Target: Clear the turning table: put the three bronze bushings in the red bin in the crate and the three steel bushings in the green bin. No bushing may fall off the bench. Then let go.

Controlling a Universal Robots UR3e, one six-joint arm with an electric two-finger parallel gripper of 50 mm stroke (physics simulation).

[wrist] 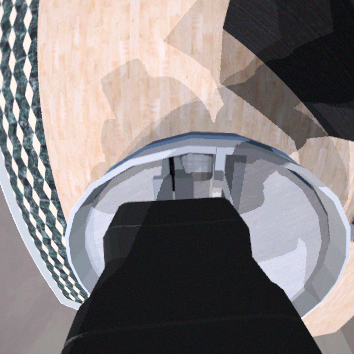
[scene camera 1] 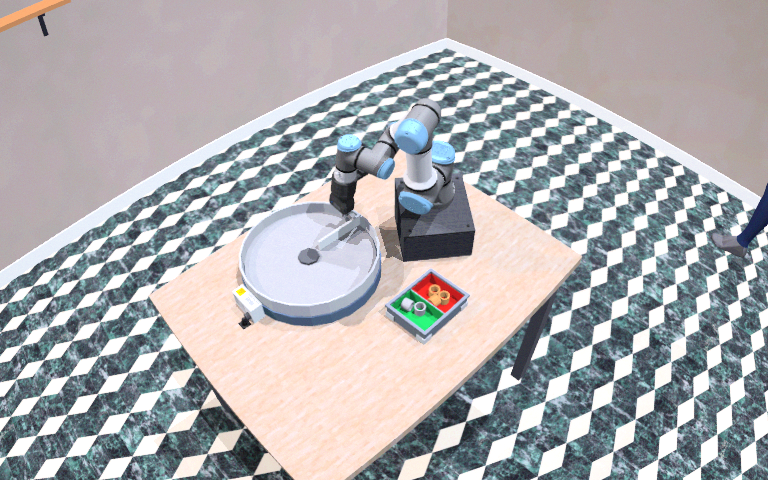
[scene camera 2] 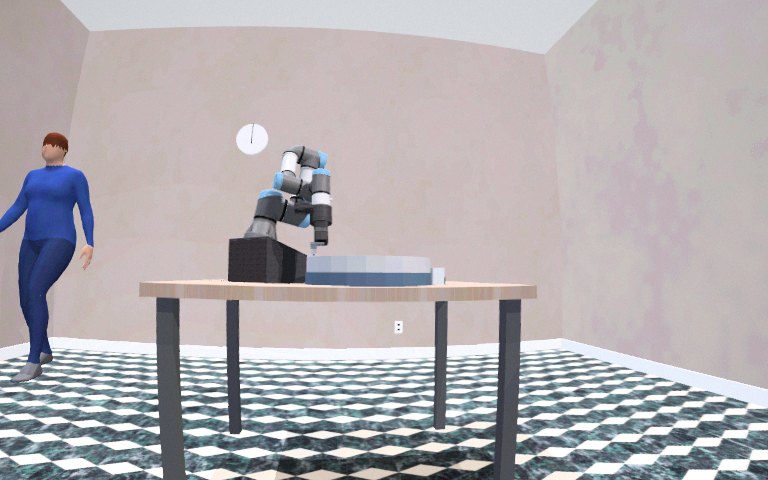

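Pixels of known places: gripper, fingertip midpoint: (wrist: pixel 170 166) (scene camera 1: pixel 345 215); arm's base, link origin: (scene camera 2: pixel 259 243).
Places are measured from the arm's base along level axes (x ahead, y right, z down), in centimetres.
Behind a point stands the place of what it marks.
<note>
Three bronze bushings (scene camera 1: pixel 434 289) {x 19.9, y -19.5, z 13.0 cm} (scene camera 1: pixel 444 297) {x 19.6, y -23.2, z 13.3 cm} (scene camera 1: pixel 434 300) {x 24.2, y -23.4, z 10.8 cm} are in the red bin (scene camera 1: pixel 454 296) {x 17.7, y -25.3, z 13.1 cm} of the crate (scene camera 1: pixel 404 324) {x 35.2, y -22.6, z 12.4 cm}. Two steel bushings (scene camera 1: pixel 407 304) {x 30.4, y -19.0, z 11.0 cm} (scene camera 1: pixel 419 308) {x 27.5, y -20.8, z 13.3 cm} are in the green bin (scene camera 1: pixel 424 321) {x 29.7, y -25.0, z 13.9 cm}. In the wrist view a grey rounded thing, seemingly the third steel bushing (wrist: pixel 198 164) {x 20.7, y 14.6, z 5.9 cm}, lies inside the rim of the turning table (scene camera 1: pixel 283 237) {x 40.5, y 25.0, z 9.1 cm} (scene camera 2: pixel 368 264) {x 37.9, y 33.7, z 8.2 cm} (wrist: pixel 280 260) {x 35.7, y 1.1, z 9.1 cm}, between the fingers' side and the straight bar (scene camera 1: pixel 336 234) {x 29.1, y 12.4, z 6.9 cm} (wrist: pixel 219 167) {x 20.7, y 12.8, z 5.4 cm}. My gripper (scene camera 1: pixel 354 215) {x 21.4, y 17.2, z 7.1 cm} (scene camera 2: pixel 313 253) {x 21.4, y 17.2, z 7.1 cm} (wrist: pixel 170 166) {x 21.4, y 17.2, z 7.1 cm} is shut and empty, pointing down at the table's rim beside that thing.
The dark robot base block (scene camera 1: pixel 436 240) {x 9.9, y -10.5, z 6.5 cm} (scene camera 2: pixel 254 260) {x -0.1, y 8.3, z 6.7 cm} stands right of the turning table. A white box with a yellow label (scene camera 1: pixel 248 304) {x 64.2, y 10.1, z 8.6 cm} sits at its front left edge. The crate stands in front of the base on the bench (scene camera 1: pixel 351 384) {x 57.8, y -26.0, z 14.4 cm}. A person (scene camera 2: pixel 53 209) is on the floor away from the bench.
</note>
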